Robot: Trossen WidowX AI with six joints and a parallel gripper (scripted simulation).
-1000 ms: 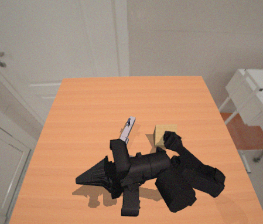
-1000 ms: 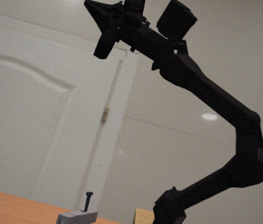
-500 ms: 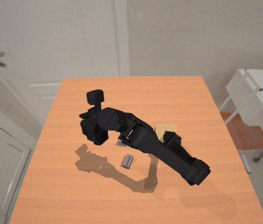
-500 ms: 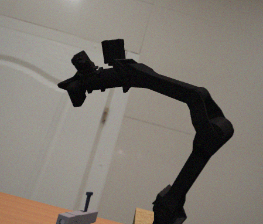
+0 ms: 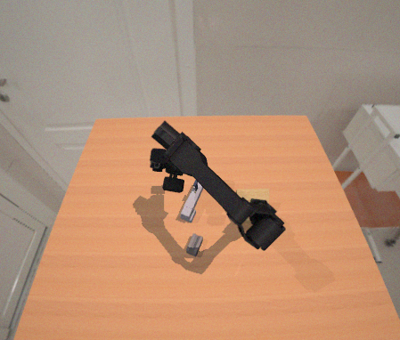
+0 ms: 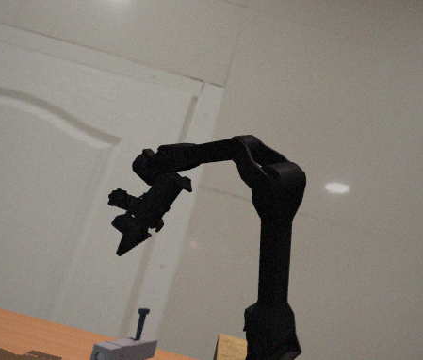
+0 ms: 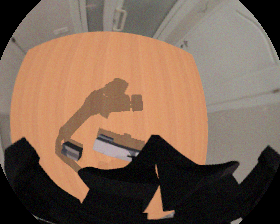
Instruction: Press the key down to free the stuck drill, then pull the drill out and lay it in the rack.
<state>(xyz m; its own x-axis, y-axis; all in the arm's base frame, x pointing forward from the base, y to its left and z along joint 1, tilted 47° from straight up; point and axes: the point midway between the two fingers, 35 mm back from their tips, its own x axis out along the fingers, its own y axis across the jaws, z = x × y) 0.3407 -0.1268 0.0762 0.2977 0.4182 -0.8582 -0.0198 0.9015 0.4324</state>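
The blue key lies 90 mm behind my gripper tip, 10 mm to the right of it and 120 mm below it. Also, from my gripper tip: dark grey block 100 mm behind, 200 mm to the left, 210 mm below; grey bar 80 mm behind, 20 mm to the left, 180 mm below; drill 70 mm behind, 40 mm to the left, 170 mm below.
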